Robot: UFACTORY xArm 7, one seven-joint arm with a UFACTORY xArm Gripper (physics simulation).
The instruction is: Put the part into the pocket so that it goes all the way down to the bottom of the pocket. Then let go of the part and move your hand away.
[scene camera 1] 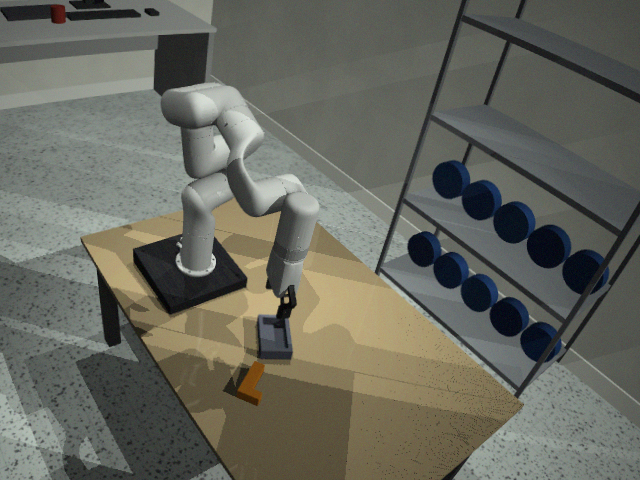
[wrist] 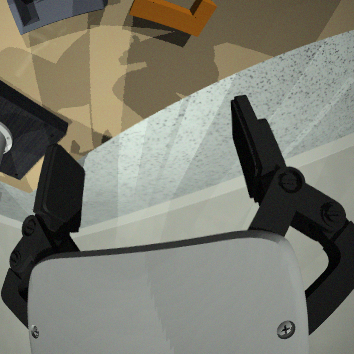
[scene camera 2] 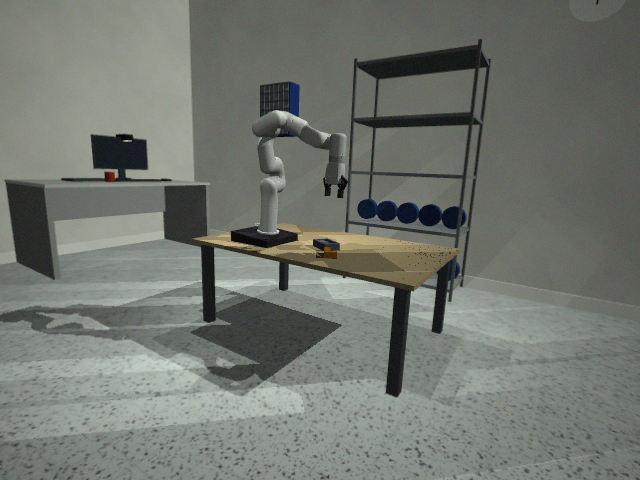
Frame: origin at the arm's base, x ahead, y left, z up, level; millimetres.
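Seen in the pictures: gripper, between the fingertips: [scene camera 1: 277,302] [wrist: 144,135] [scene camera 2: 333,197]; arm's base, origin of its link: [scene camera 1: 195,262] [scene camera 2: 268,232].
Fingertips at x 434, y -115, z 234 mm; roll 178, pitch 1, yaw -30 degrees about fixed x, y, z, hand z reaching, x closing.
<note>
Offsets run from my fingertips to a thing's top centre. Level surfaces: height alone.
The orange L-shaped part @(dx +11, dy -39, dz -251 mm) [scene camera 1: 251,379] [scene camera 2: 329,254] [wrist: 172,18] lies on the table beside the block, outside the pocket. The blue-grey block @(dx -73, dy +114, dz -245 mm) [scene camera 1: 275,355] [scene camera 2: 323,246] [wrist: 62,14] stands on the table, with its pocket facing up. In the wrist view the part and the block are cut off by the top edge. My gripper [scene camera 1: 277,302] [scene camera 2: 334,194] [wrist: 144,135] is open and empty. It hangs well above the table, as the second scene view shows, apart from the part and the block. One finger is partly hidden in the first scene view.
The wooden table @(dz -281 mm) [scene camera 1: 403,372] [scene camera 2: 382,263] carries the arm's black base plate [scene camera 1: 155,279] [scene camera 2: 248,238], which also shows at the left of the wrist view [wrist: 40,122]. A metal shelf rack [scene camera 1: 419,155] [scene camera 2: 354,103] with blue discs stands behind the table. A grey desk [scene camera 1: 180,25] [scene camera 2: 134,198] stands farther off.
</note>
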